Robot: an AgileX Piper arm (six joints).
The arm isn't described. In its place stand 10 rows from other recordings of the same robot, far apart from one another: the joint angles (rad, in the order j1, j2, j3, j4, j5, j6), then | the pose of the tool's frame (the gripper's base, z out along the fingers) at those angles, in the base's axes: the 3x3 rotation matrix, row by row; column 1 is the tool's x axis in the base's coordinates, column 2 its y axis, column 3 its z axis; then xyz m.
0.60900 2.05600 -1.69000 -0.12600 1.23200 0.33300 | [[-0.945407 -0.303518 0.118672], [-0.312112 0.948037 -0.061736], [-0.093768 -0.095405 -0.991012]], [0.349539 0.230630 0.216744]
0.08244 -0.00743 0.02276 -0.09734 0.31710 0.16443 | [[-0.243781 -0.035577 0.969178], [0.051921 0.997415 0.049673], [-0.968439 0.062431 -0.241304]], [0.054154 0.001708 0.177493]
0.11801 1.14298 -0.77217 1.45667 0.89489 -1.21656 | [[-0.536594 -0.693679 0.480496], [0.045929 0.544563 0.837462], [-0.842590 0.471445 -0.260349]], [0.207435 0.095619 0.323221]
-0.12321 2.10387 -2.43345 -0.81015 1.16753 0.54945 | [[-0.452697 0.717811 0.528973], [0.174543 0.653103 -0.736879], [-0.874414 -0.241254 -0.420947]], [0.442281 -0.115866 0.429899]
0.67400 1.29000 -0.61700 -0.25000 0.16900 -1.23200 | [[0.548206 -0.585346 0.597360], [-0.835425 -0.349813 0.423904], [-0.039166 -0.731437 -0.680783]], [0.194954 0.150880 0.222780]
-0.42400 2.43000 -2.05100 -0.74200 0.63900 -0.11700 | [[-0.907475 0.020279 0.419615], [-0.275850 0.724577 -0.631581], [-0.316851 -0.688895 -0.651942]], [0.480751 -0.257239 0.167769]
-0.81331 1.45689 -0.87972 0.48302 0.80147 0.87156 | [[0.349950 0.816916 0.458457], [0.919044 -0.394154 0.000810], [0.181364 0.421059 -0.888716]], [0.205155 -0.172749 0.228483]
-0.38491 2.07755 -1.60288 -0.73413 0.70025 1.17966 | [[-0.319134 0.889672 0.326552], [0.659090 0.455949 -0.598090], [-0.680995 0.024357 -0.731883]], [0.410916 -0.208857 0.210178]
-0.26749 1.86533 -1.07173 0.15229 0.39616 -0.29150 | [[-0.884864 0.106409 0.453535], [0.086958 0.994180 -0.063598], [-0.457662 -0.016837 -0.888967]], [0.353701 -0.091411 0.155097]
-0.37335 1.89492 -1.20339 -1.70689 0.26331 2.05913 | [[-0.281868 0.692171 0.664417], [0.463735 0.704520 -0.537217], [-0.839941 0.156689 -0.519565]], [0.382044 -0.174857 0.206731]
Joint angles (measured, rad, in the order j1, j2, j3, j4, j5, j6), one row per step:
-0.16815, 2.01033, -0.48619, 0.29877, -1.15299, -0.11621
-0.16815, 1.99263, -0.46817, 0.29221, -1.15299, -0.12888
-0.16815, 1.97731, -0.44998, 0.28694, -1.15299, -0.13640
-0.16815, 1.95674, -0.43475, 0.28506, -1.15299, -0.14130
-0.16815, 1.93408, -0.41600, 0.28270, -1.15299, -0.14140
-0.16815, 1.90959, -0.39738, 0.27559, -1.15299, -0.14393
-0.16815, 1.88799, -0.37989, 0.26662, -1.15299, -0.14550
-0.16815, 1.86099, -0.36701, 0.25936, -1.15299, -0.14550
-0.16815, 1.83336, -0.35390, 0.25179, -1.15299, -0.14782
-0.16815, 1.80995, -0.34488, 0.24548, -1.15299, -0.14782
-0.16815, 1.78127, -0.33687, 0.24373, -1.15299, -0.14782
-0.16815, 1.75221, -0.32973, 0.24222, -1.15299, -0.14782
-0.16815, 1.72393, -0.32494, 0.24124, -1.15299, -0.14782
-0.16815, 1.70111, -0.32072, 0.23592, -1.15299, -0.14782
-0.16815, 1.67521, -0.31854, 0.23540, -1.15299, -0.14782
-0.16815, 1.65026, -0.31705, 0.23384, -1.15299, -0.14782
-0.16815, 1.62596, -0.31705, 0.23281, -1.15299, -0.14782
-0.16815, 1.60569, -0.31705, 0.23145, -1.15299, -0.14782
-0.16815, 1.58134, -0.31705, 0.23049, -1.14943, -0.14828
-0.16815, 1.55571, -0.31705, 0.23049, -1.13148, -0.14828
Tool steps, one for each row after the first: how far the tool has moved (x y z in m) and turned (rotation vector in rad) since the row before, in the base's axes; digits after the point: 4 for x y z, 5 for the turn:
-0.0040, 0.0012, 0.0027, -0.01174, 0.00574, 0.01012
-0.0042, 0.0011, 0.0019, -0.00671, 0.00604, 0.00738
-0.0035, 0.0007, 0.0037, -0.00539, -0.00322, 0.00326
-0.0044, 0.0009, 0.0037, -0.00106, -0.00376, 0.00237
-0.0043, 0.0013, 0.0041, -0.00419, -0.00460, 0.00774
-0.0040, 0.0014, 0.0034, -0.00337, -0.00321, 0.00930
-0.0029, 0.0011, 0.0054, -0.00348, -0.01373, 0.00717
-0.0030, 0.0011, 0.0054, -0.00576, -0.01321, 0.00804
-0.0021, 0.0009, 0.0048, -0.00356, -0.01399, 0.00620
-0.0022, 0.0005, 0.0062, -0.00381, -0.02032, 0.00171
-0.0021, 0.0005, 0.0063, -0.00400, -0.02155, 0.00147
-0.0017, 0.0004, 0.0064, -0.00417, -0.02312, 0.00095
-0.0014, 0.0007, 0.0051, -0.00450, -0.01810, 0.00513
-0.0013, 0.0003, 0.0061, -0.00412, -0.02336, 0.00050
-0.0012, 0.0003, 0.0060, -0.00440, -0.02305, 0.00148
-0.0010, 0.0002, 0.0061, -0.00440, -0.02390, 0.00097
-0.0009, 0.0003, 0.0051, -0.00386, -0.01990, 0.00127
-0.0012, 0.0003, 0.0057, -0.00353, -0.02049, 0.00122
-0.0015, 0.0004, 0.0047, 0.00235, -0.00867, 0.00162

